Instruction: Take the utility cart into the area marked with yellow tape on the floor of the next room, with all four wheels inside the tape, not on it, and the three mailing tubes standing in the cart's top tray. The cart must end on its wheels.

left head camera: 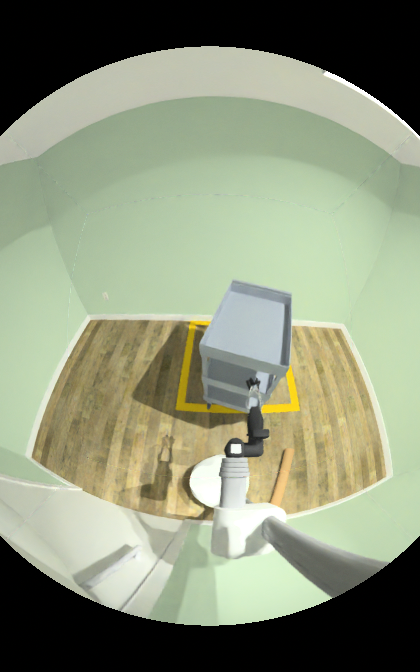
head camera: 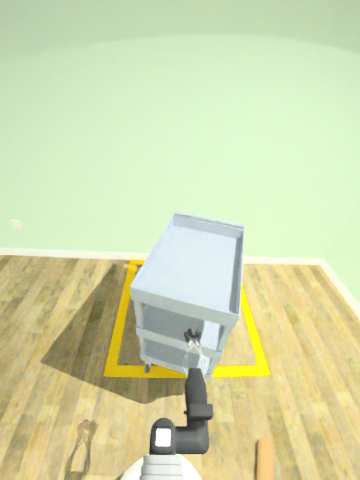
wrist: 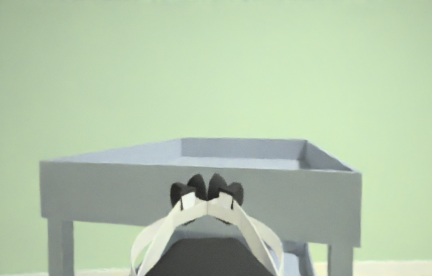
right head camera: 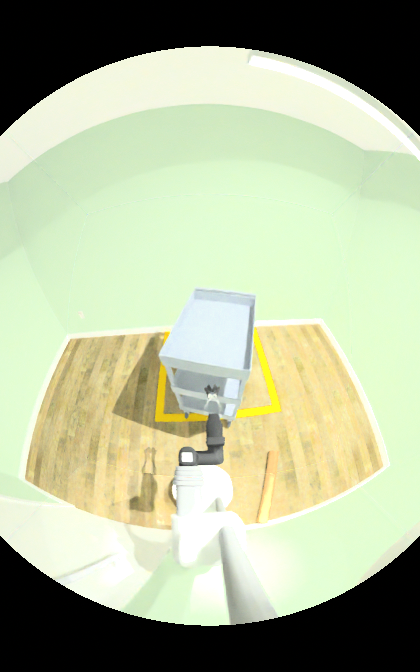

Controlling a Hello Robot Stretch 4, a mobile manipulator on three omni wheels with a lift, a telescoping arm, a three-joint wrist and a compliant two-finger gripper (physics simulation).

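Frame: origin at the robot's base, x ahead, y left, z up, level; metres.
Seen in the pictures: gripper, between the fingertips: (head camera: 192, 328) (wrist: 206, 189).
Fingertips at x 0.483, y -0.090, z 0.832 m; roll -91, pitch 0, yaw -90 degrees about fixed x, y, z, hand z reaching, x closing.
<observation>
A point is followed by its place in that frame.
The grey utility cart (head camera: 182, 305) @(x 0.597, y -0.056, z 0.809 m) (left head camera: 245, 352) (right head camera: 205, 365) (wrist: 115, 192) @(x 0.624, y 0.041, z 0.794 m) stands upright, slightly turned, over the yellow tape (head camera: 240, 372) @(x 0.633, y -0.520, z -0.027 m) (left head camera: 280, 408) (right head camera: 257, 413). Its near left wheel (head camera: 147, 368) @(x 0.622, y 0.121, z 0.057 m) (right head camera: 186, 415) is at the near strip; its near right wheel (right head camera: 229, 423) is at that strip's outer edge. The far wheels are hidden. No tubes stand in the top tray (head camera: 200, 265) @(x 0.876, y -0.156, z 0.766 m) (left head camera: 252, 325) (right head camera: 212, 332). A tan tube shape (head camera: 265, 460) @(x 0.159, y -0.538, z 0.053 m) (left head camera: 283, 472) (right head camera: 269, 480) lies on the floor at right; whether it is one tube or more is unclear. My gripper (head camera: 193, 335) @(x 0.483, y -0.090, z 0.832 m) (left head camera: 253, 384) (right head camera: 212, 389) (wrist: 206, 189) @(x 0.483, y -0.090, z 0.832 m) is shut and empty, before the cart's near end.
A green wall (head camera: 180, 150) @(x 1.752, y -0.033, z 1.116 m) (left head camera: 210, 250) (right head camera: 210, 250) rises close behind the tape and cart. Side walls stand at left and right. My white round base (left head camera: 205, 482) (right head camera: 222, 487) is on the wooden floor between the near wall and the cart, with the tan tube shape to its right.
</observation>
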